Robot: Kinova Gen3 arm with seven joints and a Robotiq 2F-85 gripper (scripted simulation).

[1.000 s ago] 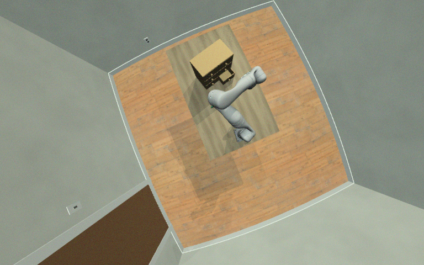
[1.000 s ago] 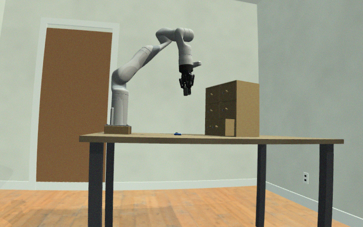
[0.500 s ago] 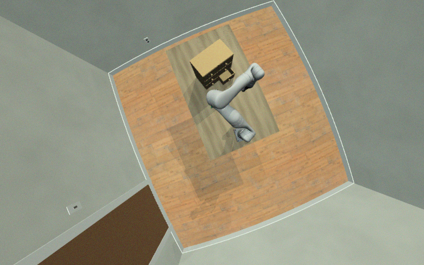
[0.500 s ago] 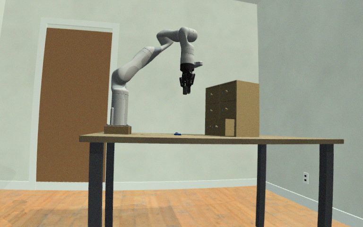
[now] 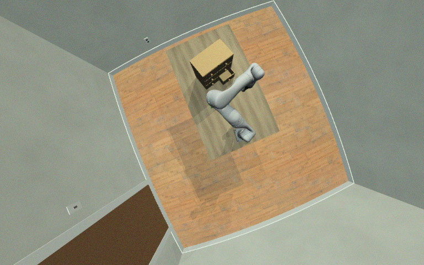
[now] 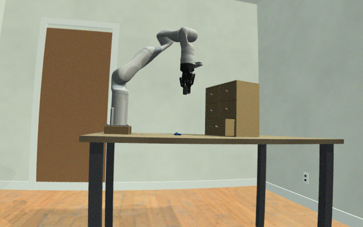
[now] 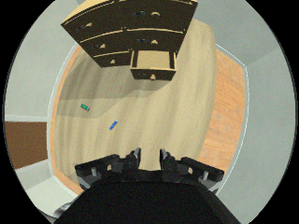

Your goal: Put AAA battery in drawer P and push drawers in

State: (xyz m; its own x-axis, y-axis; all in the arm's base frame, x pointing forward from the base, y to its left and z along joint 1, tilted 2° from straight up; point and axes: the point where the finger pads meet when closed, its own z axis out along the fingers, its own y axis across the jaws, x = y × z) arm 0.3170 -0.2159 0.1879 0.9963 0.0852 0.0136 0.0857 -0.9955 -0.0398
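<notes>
The blue AAA battery lies 10 mm ahead of my hand, 140 mm to the left of it and 230 mm below it. The rest, counted from my hand: green battery 70 mm ahead, 290 mm to the left, 230 mm below; then drawer 280 mm ahead, 20 mm to the left, 210 mm below.
</notes>
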